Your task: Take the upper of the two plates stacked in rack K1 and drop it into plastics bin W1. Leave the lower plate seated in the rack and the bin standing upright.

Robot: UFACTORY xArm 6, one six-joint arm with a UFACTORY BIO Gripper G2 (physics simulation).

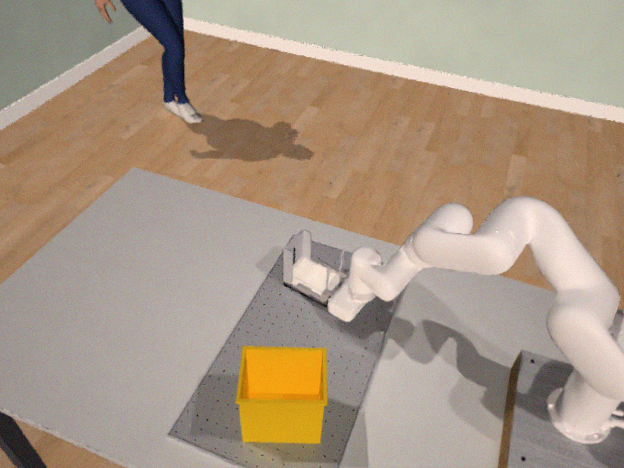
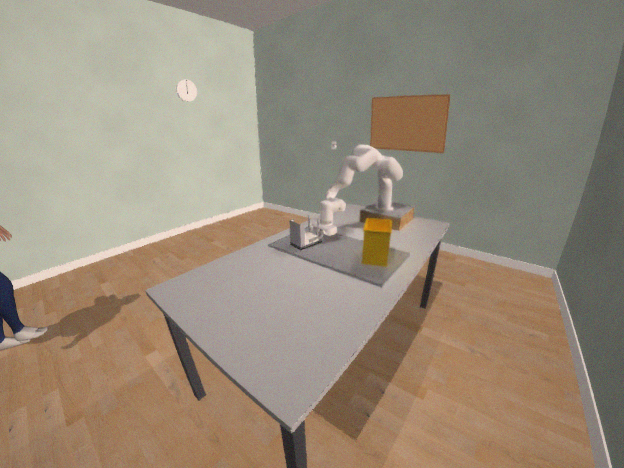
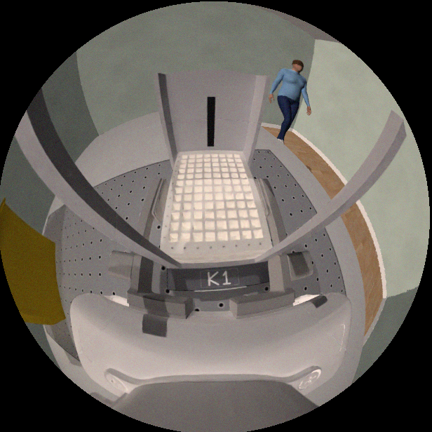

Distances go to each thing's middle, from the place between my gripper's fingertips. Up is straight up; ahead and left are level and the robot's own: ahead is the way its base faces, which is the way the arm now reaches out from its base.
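With the yellow plastics bin W1 (image 1: pixel 282 391) as my reference, I find my gripper 410 mm to the right of it, 50 mm beyond it and 50 mm below it.
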